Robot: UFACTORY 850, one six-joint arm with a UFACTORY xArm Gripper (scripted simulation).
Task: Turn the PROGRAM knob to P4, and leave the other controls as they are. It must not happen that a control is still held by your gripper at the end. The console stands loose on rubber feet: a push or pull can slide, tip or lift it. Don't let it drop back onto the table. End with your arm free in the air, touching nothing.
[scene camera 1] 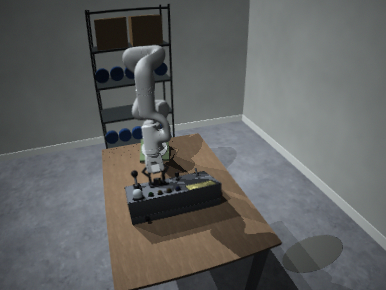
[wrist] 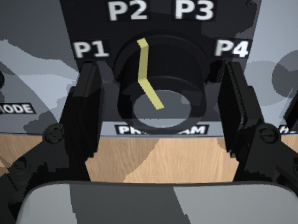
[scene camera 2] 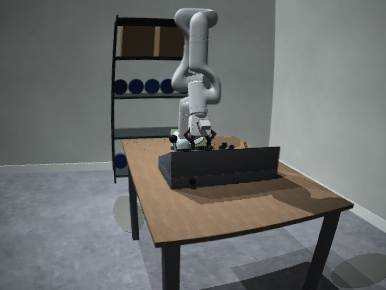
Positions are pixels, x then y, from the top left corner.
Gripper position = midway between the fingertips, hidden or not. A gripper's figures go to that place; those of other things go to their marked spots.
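I see my gripper (wrist: 161,80) at 0.14 m from the lens. And there is a dark console (wrist: 162,58), which I find 0.11 m from the lens.
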